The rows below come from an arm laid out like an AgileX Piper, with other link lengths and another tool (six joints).
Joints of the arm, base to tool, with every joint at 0 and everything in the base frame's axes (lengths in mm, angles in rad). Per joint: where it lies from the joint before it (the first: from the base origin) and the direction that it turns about. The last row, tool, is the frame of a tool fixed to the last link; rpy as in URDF.
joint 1: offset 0 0 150.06 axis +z
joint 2: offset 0 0 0 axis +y
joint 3: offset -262.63 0 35.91 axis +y
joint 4: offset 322.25 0 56.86 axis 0.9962 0 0.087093
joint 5: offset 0 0 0 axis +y
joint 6: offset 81.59 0 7.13 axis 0.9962 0 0.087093
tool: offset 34.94 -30 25.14 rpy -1.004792 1.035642 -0.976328
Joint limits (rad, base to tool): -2.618..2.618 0..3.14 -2.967..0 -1.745..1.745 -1.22..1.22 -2.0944..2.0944
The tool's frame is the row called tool.
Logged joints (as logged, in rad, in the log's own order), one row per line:
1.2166 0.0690 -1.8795 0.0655 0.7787 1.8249
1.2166 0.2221 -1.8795 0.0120 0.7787 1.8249
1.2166 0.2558 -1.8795 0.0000 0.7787 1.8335
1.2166 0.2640 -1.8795 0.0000 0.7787 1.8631
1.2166 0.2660 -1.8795 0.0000 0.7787 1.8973
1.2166 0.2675 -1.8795 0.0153 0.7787 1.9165
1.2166 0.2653 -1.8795 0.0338 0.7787 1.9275
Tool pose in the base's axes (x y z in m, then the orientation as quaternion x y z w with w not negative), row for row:
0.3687 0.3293 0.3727 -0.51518 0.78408 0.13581 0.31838
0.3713 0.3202 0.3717 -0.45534 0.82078 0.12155 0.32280
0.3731 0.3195 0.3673 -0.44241 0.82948 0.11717 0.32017
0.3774 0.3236 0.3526 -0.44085 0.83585 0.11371 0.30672
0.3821 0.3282 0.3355 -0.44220 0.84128 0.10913 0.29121
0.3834 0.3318 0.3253 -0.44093 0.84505 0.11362 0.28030
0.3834 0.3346 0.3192 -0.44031 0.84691 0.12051 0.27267
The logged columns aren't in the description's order. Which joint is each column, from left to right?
Columns, left to right: joint 5, joint 6, joint 3, joint 4, joint 1, joint 2.
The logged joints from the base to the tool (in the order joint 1, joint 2, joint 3, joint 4, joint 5, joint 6), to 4 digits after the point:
0.7787 1.8249 -1.8795 0.0655 1.2166 0.0690
0.7787 1.8249 -1.8795 0.0120 1.2166 0.2221
0.7787 1.8335 -1.8795 0.0000 1.2166 0.2558
0.7787 1.8631 -1.8795 0.0000 1.2166 0.2640
0.7787 1.8973 -1.8795 0.0000 1.2166 0.2660
0.7787 1.9165 -1.8795 0.0153 1.2166 0.2675
0.7787 1.9275 -1.8795 0.0338 1.2166 0.2653

